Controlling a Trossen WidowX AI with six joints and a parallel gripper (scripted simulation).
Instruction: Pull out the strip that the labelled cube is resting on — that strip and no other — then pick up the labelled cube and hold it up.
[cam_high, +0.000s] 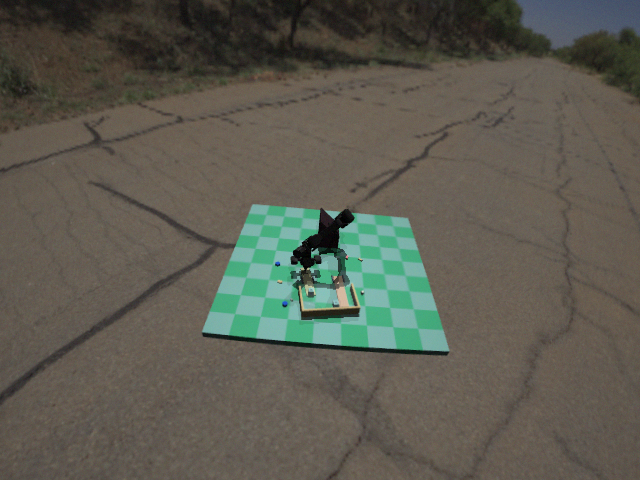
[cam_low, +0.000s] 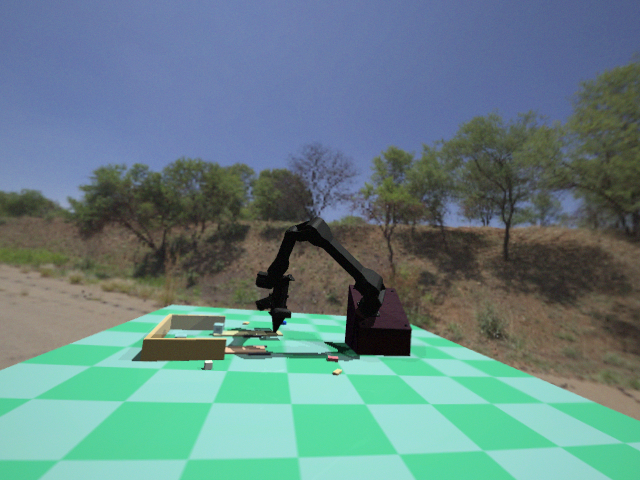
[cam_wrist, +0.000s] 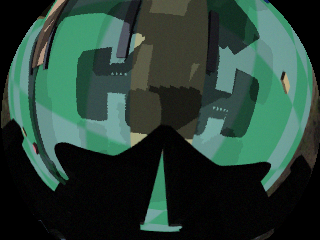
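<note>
Now: the yellow strip 100 mm ahead of my gripper tip and 10 mm to the left of it. Also, from my gripper tip: orange strip 190 mm ahead, 200 mm to the left; red piece 120 mm behind, 290 mm to the left.
</note>
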